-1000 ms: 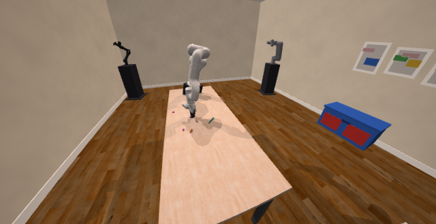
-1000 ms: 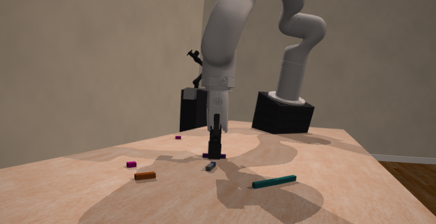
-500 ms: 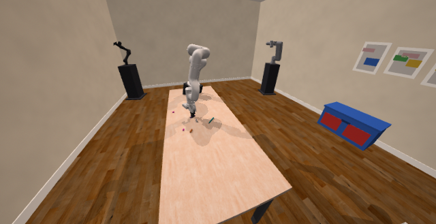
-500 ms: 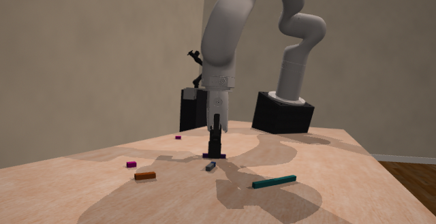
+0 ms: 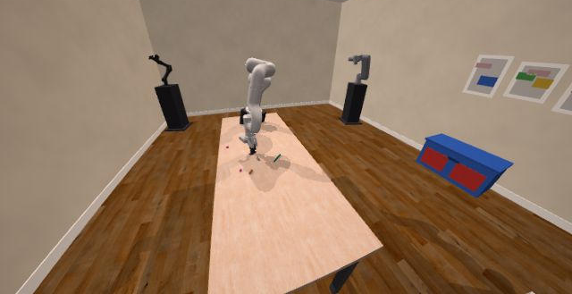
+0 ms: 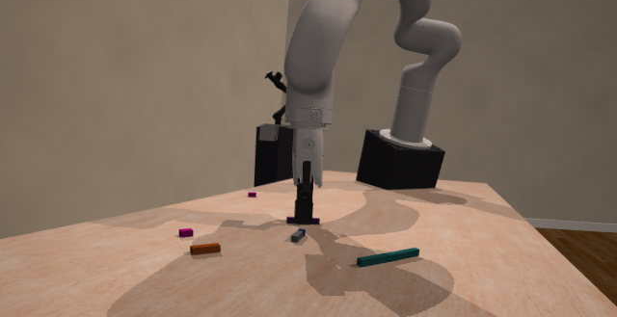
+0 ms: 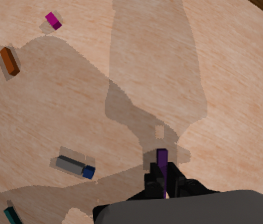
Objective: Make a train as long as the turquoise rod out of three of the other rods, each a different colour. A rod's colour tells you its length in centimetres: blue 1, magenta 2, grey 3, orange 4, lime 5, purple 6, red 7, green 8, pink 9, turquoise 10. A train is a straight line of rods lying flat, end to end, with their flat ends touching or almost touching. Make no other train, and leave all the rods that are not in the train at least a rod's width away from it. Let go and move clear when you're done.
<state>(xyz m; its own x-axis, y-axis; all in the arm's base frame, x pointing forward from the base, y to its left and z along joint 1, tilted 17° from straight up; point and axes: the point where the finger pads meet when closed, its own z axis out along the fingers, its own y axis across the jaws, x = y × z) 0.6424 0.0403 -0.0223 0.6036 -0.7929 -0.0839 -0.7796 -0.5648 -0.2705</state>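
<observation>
Right now my hand is 8 cm short of the grey rod, 5 cm to the right of it and 2 cm above it. The rest, counted from my hand: turquoise rod: 8 cm ahead, 20 cm to the left, 2 cm below; then purple rod: 2 cm below; then blue rod: 6 cm ahead, 4 cm to the left, 2 cm below.
</observation>
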